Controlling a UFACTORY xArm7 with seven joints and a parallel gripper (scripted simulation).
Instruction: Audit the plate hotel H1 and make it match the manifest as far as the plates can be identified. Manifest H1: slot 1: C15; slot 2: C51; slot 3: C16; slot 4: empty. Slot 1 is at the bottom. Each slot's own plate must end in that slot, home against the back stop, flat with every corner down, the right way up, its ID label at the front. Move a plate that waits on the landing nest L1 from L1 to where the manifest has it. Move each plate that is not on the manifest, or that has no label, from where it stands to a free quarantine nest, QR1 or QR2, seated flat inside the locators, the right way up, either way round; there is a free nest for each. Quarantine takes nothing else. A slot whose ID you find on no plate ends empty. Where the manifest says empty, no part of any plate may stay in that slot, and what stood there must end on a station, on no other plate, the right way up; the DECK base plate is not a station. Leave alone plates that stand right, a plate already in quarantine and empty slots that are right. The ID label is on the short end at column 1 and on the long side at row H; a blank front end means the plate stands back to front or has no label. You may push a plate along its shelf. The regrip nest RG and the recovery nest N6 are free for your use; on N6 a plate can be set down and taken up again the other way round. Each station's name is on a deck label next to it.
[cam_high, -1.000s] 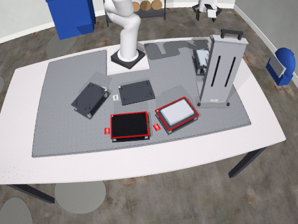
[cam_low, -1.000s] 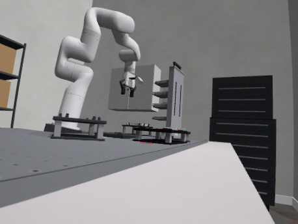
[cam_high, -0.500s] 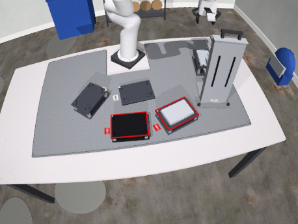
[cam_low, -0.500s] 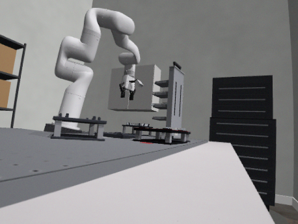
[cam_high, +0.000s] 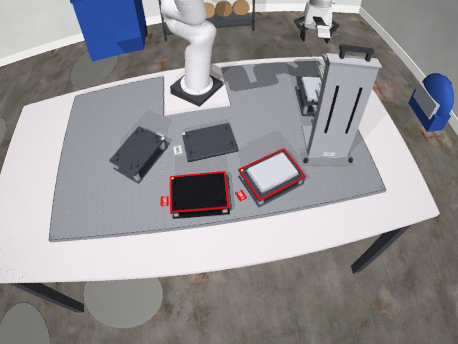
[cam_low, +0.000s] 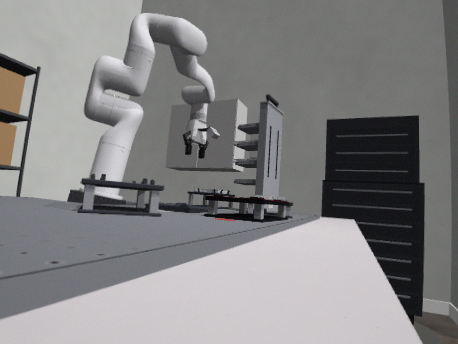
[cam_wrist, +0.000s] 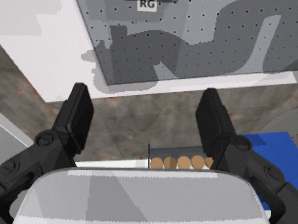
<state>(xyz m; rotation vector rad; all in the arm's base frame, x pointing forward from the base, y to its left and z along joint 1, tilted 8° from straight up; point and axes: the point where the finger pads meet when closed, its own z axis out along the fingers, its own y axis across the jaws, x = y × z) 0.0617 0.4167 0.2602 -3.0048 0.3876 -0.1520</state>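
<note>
My hand is 230 mm above the RG label. From my hand the other things lie so: H1 label: 250 mm ahead, 230 mm below, 40 mm to the left; then white plate: 400 mm ahead, 310 mm to the right, 180 mm below; then plate labelled C16: 280 mm ahead, 70 mm to the right, 30 mm above.
</note>
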